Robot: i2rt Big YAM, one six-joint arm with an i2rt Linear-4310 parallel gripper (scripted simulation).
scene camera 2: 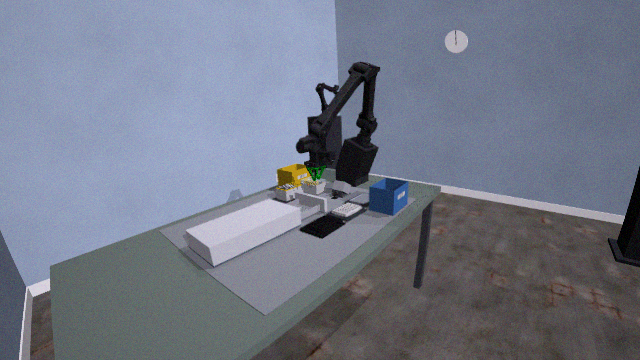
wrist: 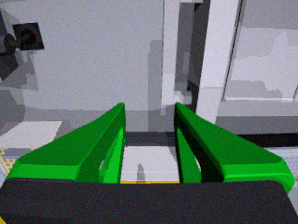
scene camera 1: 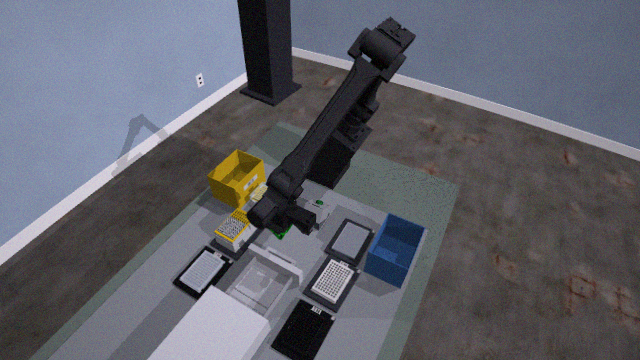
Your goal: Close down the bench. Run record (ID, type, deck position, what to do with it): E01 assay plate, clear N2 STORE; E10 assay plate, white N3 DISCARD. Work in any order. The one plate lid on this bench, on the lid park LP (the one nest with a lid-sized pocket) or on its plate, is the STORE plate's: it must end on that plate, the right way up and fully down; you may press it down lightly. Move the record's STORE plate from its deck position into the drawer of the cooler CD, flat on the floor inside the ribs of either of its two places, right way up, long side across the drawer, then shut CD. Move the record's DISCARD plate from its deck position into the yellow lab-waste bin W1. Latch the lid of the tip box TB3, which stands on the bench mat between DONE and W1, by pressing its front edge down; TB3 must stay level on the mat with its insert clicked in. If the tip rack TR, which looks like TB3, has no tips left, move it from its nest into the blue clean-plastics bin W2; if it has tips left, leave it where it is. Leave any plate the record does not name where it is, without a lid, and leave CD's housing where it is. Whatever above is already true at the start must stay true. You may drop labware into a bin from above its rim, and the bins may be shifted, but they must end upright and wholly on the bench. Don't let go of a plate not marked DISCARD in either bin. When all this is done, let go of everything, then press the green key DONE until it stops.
A blue bin W2 shows in scene camera 2 and in scene camera 1; in the wrist view it is out of frame. The same spot on the blue bin W2: (scene camera 2: 388, 196) is (scene camera 1: 398, 271).
